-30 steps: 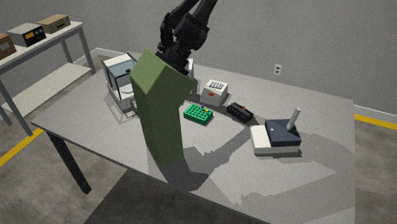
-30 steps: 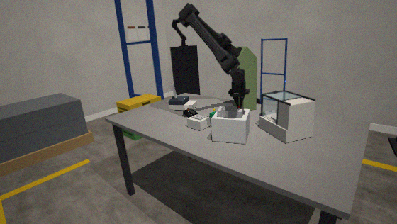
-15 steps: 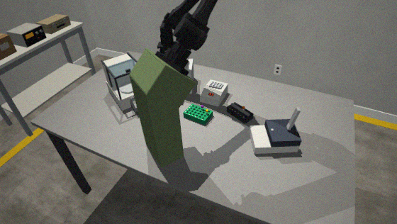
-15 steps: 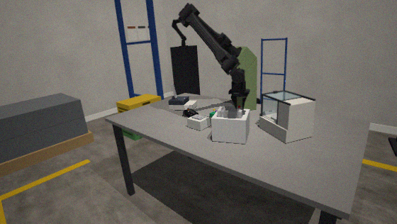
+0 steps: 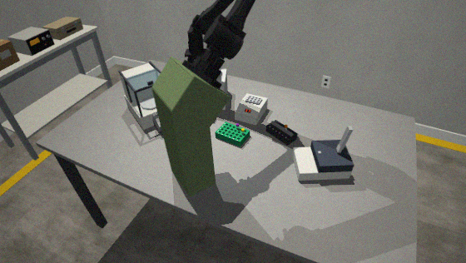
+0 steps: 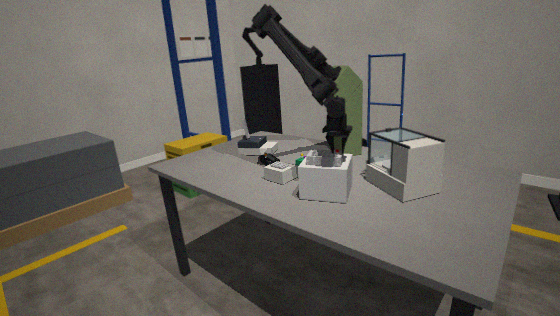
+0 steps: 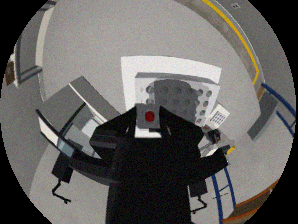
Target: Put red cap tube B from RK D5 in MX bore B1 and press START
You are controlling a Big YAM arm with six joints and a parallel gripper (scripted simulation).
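The tube B lies 20 mm below my hand. Round my hand: green start key 160 mm behind, 110 mm below, 90 mm to the right; dry block DB 290 mm to the right, 150 mm below, 70 mm behind; grey shaking block 40 mm to the right, 30 mm below, 20 mm ahead.
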